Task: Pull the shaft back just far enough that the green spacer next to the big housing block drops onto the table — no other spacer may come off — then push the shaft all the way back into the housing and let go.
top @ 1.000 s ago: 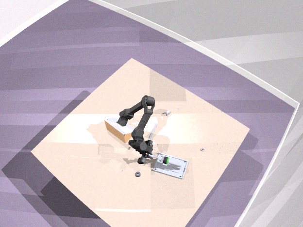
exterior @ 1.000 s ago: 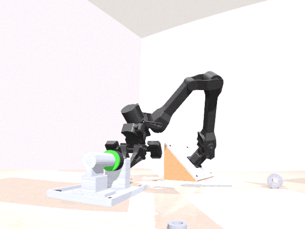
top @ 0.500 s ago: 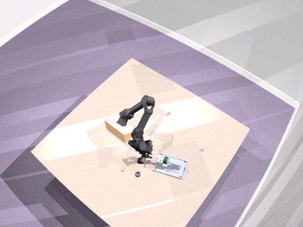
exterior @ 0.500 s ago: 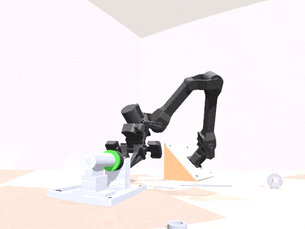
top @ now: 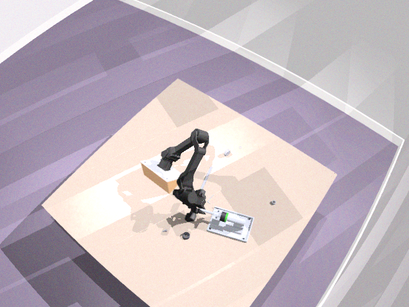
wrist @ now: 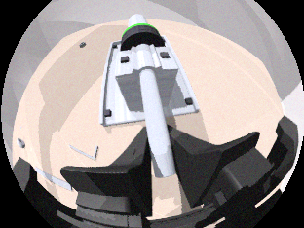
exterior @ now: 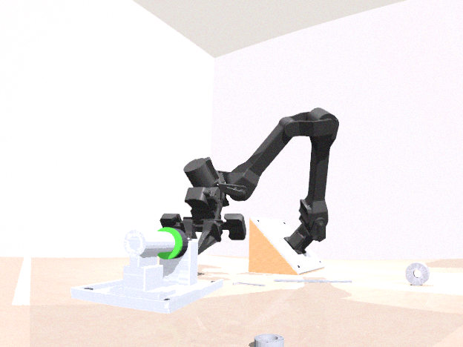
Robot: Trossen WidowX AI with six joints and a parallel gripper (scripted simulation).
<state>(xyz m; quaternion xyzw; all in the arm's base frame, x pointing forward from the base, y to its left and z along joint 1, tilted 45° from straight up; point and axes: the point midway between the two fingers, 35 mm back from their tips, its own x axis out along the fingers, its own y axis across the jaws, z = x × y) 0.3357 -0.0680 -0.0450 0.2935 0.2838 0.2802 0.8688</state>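
Now: gripper tip 5 cm short of the grey shaft, 2 cm to the right of it and 2 cm below it. Also, from my gripper tip: green spacer (11 cm ahead, 4 cm to the left, 2 cm above); then dark spacer (8 cm ahead, 3 cm to the left, 2 cm above).
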